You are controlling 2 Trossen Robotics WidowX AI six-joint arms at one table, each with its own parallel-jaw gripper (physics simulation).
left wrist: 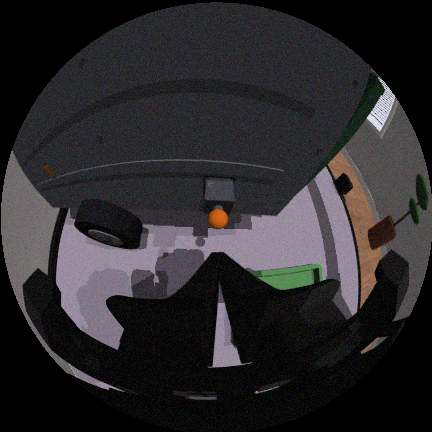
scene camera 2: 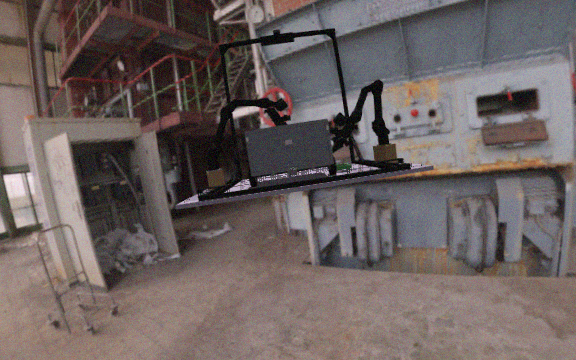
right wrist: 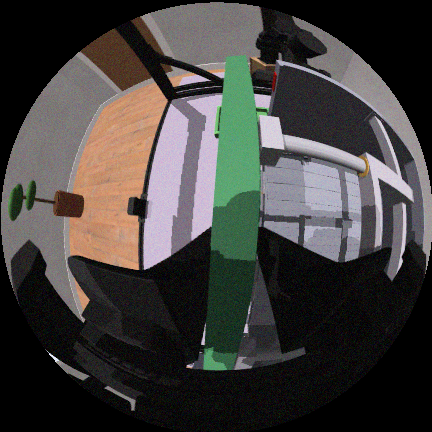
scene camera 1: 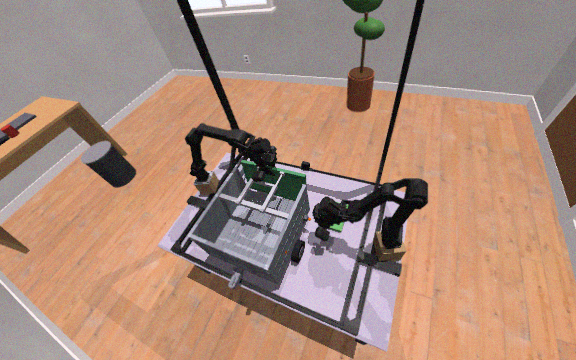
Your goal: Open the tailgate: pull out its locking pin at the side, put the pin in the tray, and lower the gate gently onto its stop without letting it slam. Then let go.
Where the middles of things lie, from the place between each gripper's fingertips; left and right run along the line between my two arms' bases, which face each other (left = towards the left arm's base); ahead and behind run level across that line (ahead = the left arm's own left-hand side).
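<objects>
From my right hand: grey truck bed (scene camera 1: 256, 232), 240 mm ahead, 110 mm below; green tray (left wrist: 283, 278), 10 mm behind, 300 mm to the left, 240 mm below.
My left gripper: 50 mm to the right of the green tray, 110 mm past it, 100 mm above it. From that same left gripper: grey truck bed, 240 mm to the right, 140 mm ahead, 30 mm above.
</objects>
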